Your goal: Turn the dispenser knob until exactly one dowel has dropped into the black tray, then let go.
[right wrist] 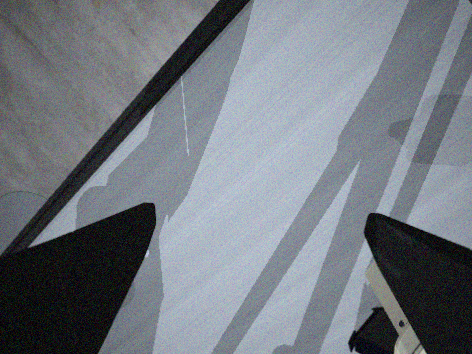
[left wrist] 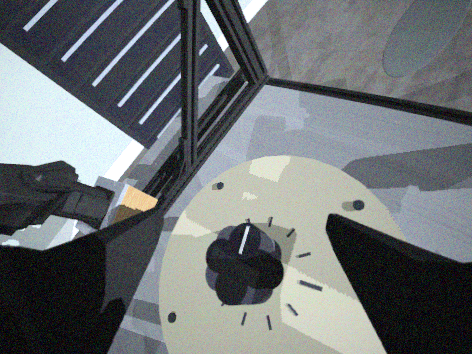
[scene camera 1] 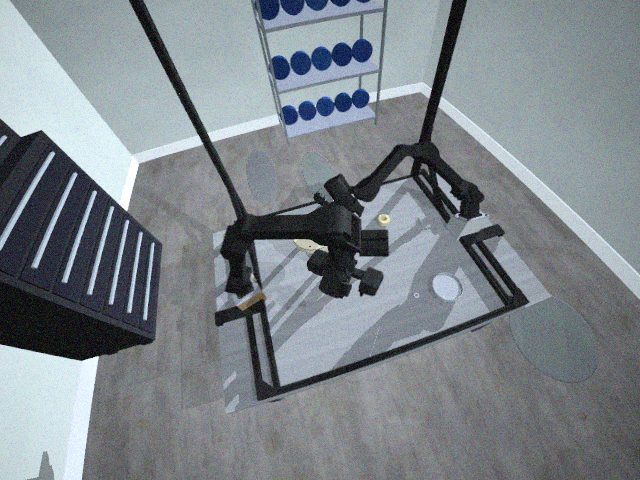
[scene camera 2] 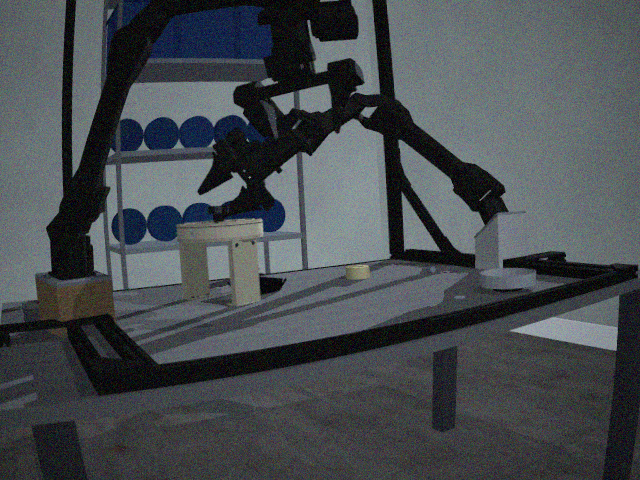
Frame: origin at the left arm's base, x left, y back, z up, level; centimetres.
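Seen in the pictures: left gripper, fingertip midpoint: (left wrist: 246,218) (scene camera 2: 210,205); right gripper, fingertip midpoint: (right wrist: 260,218) (scene camera 2: 306,139); left arm's base, link origin: (scene camera 1: 469,215) (scene camera 2: 499,223); right arm's base, link origin: (left wrist: 98,206) (scene camera 1: 243,287) (scene camera 2: 71,274).
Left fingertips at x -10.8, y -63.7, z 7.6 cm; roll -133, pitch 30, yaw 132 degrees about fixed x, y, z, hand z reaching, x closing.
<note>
Pixels of each thing's top centre, then the offset from my left fingertips to it.
- dispenser, top centre: (left wrist: 257,267) (scene camera 2: 218,220) (scene camera 1: 312,230) dx +2.0, dy +1.0, dz -3.0 cm
- black tray, top centre: (scene camera 2: 256,280) (right wrist: 389,342) dx -1.5, dy +9.2, dz -15.2 cm
- small yellow ring, top centre: (scene camera 2: 357,266) (scene camera 1: 384,218) dx -3.6, dy +33.4, dz -15.1 cm
- round pale dish, top centre: (scene camera 2: 507,271) (scene camera 1: 447,285) dx +33.2, dy +43.2, dz -14.4 cm
The dispenser (scene camera 2: 219,231) (left wrist: 280,200) has a cream round top on legs. Its dark lobed knob (left wrist: 242,265) has a white line toward the top, near a short tick mark. A longer tick lies to its right. My left gripper (scene camera 2: 206,202) (left wrist: 246,218) is open at the dispenser's top, its fingers apart on either side of the knob in the left wrist view. The black tray (scene camera 2: 272,285) (right wrist: 372,332) is partly hidden behind a leg; its inside is hidden and no dowel shows. My right gripper (right wrist: 260,218) is open and empty, high above the table.
A small yellow ring (scene camera 2: 357,272) stands on the table right of the dispenser. A round pale dish (scene camera 1: 447,286) (scene camera 2: 508,279) and a tiny white ring lie farther right. The arms cross above the dispenser, my right gripper close by the left arm in scene camera 2.
</note>
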